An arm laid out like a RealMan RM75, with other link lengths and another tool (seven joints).
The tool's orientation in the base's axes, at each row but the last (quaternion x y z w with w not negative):
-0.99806, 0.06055, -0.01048, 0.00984
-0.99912, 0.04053, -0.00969, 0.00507
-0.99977, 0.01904, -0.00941, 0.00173
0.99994, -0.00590, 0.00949, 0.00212
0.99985, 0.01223, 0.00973, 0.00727
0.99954, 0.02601, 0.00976, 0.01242
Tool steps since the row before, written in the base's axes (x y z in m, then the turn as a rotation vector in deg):
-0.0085, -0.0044, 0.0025, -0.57, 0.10, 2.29
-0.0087, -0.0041, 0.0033, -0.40, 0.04, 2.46
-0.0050, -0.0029, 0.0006, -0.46, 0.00, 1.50
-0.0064, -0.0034, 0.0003, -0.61, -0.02, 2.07
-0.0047, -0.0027, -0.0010, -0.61, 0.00, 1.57
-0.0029, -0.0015, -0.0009, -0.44, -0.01, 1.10
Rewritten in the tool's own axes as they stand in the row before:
-0.0079, 0.0053, -0.0028, -0.53, -0.08, -2.30
-0.0083, 0.0048, -0.0035, -0.36, -0.03, -2.47
-0.0049, 0.0031, -0.0007, -0.43, 0.01, -1.51
-0.0064, 0.0035, -0.0004, -0.57, 0.04, -2.08
-0.0048, 0.0026, 0.0009, -0.58, 0.01, -1.58
-0.0030, 0.0013, 0.0009, -0.42, 0.02, -1.11

